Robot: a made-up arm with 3 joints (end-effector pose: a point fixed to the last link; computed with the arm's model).
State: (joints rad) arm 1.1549 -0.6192 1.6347
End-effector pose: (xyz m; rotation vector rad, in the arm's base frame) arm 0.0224 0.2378 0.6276 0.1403 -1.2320 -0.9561
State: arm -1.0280 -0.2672 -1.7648
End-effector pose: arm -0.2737 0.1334 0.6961 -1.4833 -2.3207 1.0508
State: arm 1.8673 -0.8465 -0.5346
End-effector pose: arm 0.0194 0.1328 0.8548 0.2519 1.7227 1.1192
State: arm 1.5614 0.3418 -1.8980
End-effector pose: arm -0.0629 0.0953 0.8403 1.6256 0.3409 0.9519
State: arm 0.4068 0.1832 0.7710
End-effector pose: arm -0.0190 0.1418 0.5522 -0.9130 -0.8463 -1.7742
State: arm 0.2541 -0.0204 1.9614
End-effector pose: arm -0.0866 0.2380 0.5738 0.0110 -0.0239 -1.3917
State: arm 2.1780 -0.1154 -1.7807
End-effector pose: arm -0.1019 0.1244 0.8847 0.8471 0.1060 1.1938
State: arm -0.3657 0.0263 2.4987
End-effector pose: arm -0.2032 0.2407 0.5956 0.0420 0.8607 -1.3940
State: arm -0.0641 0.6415 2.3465
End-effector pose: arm -0.0622 0.1625 0.5796 0.2557 0.4620 -1.9836
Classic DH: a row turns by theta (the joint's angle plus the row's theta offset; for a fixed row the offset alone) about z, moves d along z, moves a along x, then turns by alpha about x. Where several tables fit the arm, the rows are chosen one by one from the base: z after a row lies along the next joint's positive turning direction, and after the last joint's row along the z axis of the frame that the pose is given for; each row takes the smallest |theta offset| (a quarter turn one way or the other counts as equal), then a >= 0, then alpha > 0; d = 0 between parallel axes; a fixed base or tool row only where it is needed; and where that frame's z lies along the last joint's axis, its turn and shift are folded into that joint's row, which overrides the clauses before.
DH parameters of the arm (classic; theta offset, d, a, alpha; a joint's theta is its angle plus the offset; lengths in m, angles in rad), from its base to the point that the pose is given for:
base (fixed): 0 0.784 -0.182 1.5708
joint 1: 0 -0.068 -0.034 1.5708
joint 2: -1.5708 0.194 0.092 -1.5708
joint 3: 1.1785 0.0848 -0.0765 1.34
tool (fixed): 0.1596 -0.0342 0 0

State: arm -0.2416 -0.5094 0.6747
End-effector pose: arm -0.2545 0.1766 0.5168 -1.0199 -0.7707 -0.7812
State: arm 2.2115 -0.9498 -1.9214
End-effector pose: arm -0.0658 0.1645 0.8251 0.2462 0.1127 0.5905
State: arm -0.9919 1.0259 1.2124
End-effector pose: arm -0.3466 0.0671 0.5414 -2.0706 0.4516 -1.6405
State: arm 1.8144 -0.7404 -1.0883
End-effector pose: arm -0.0226 0.1294 0.8382 0.4394 1.2104 1.0111
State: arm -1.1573 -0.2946 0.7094
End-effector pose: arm -0.4296 0.1709 0.6587 -1.4088 0.0821 -0.3428
